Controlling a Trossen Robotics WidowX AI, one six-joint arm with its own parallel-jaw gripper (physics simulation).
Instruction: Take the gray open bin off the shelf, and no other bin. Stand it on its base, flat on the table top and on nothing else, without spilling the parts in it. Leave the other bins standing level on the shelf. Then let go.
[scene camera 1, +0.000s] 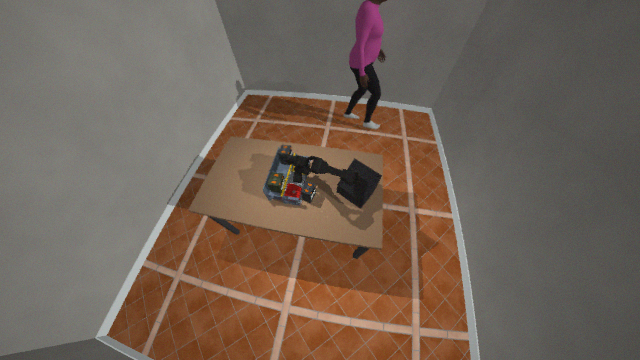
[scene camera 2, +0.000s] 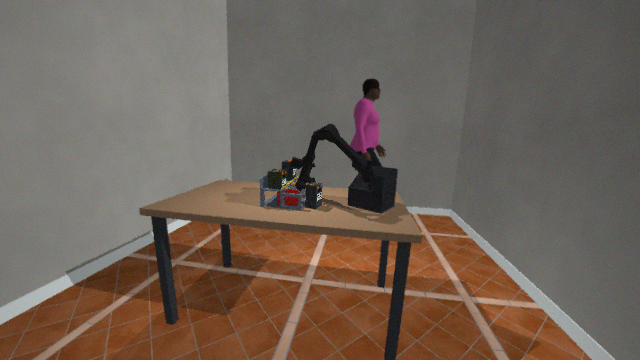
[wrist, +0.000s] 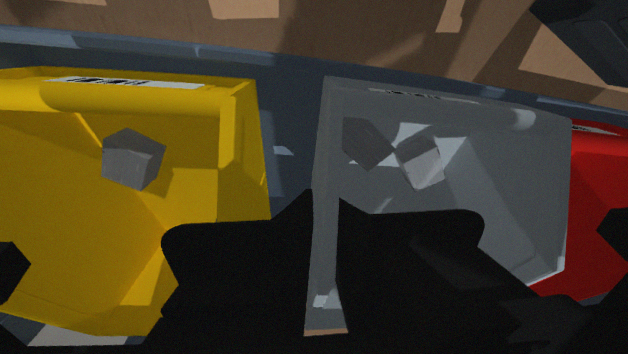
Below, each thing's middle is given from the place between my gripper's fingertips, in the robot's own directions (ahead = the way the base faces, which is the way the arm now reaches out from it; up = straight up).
The gray open bin (wrist: 510, 163) lies 1 cm behind my hand, 5 cm to the left of it and 2 cm above it. The rest, counted from my hand: yellow bin (wrist: 97, 267) (2 cm ahead, 8 cm to the right, 2 cm above).
